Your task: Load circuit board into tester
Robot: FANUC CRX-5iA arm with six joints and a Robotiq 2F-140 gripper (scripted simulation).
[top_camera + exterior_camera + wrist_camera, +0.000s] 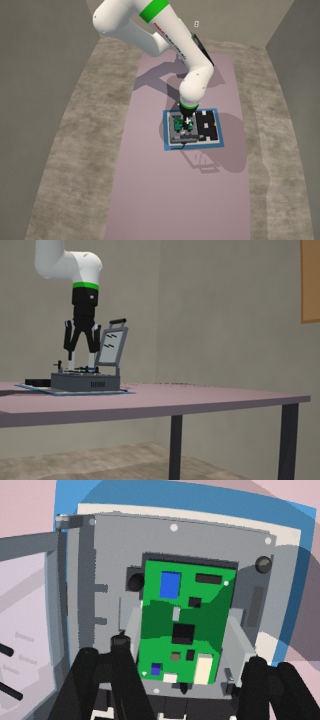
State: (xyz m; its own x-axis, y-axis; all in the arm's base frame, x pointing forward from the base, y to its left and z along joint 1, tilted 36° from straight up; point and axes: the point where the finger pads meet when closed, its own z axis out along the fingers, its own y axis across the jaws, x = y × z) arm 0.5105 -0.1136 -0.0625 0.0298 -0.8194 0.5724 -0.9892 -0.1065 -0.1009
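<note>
The green circuit board lies 20 mm below my hand. The rest, counted from my hand: tester lid: 120 mm ahead, 80 mm above; then latch hook: 60 mm to the left, 60 mm behind, 10 mm below; then tester: 40 mm to the left, 30 mm ahead, 10 mm above.
</note>
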